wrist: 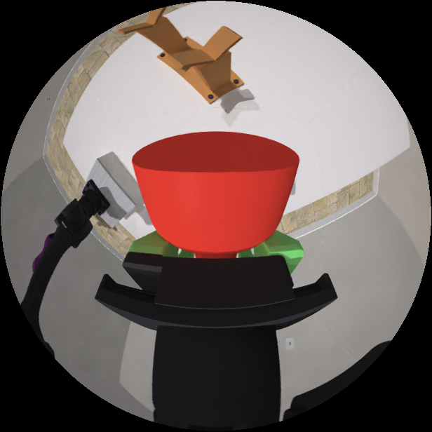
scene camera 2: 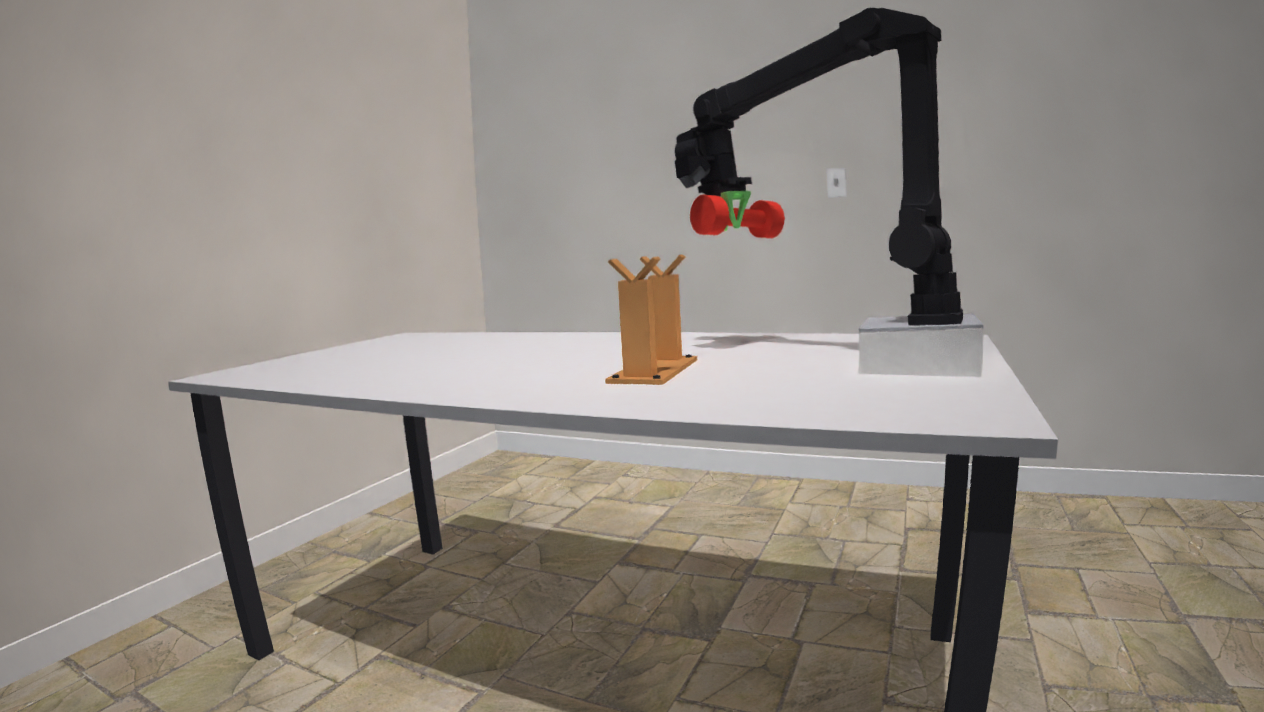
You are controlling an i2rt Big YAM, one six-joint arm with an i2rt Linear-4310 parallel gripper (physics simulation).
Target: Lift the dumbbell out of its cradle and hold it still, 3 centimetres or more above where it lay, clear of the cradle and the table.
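Where they show: gripper, between the fingertips: (scene camera 2: 730, 229); arm's base, origin of its link: (scene camera 2: 936, 321).
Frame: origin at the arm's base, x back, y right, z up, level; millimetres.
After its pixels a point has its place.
Note:
The red dumbbell (scene camera 2: 709, 214) {y 48, x -433, z 202 mm} (wrist: 215, 200) hangs in the air, roughly level, well above the table. My gripper (scene camera 2: 735, 221) {y 120, x -418, z 171 mm} is shut on its handle with green fingers. In the wrist view one end of the dumbbell fills the middle and hides most of the handle and the fingertips. The orange-brown cradle (scene camera 2: 636, 327) {y -227, x -455, z 11 mm} (wrist: 217, 70) stands upright on the table, its two posts topped with V-shaped arms that hold nothing. The dumbbell is apart from the cradle, above and to the right of it in the scene view.
The white table (scene camera 2: 495, 380) {y -288, x -721, z -80 mm} (wrist: 350, 115) carries the cradle and, at the right in the scene view, the grey base block (scene camera 2: 919, 349) {y -75, x -22, z -37 mm} (wrist: 117, 187) of the arm. The black arm (scene camera 2: 919, 132) {y -15, x -21, z 315 mm} rises from this block and reaches over the table. Walls stand behind and at the left.

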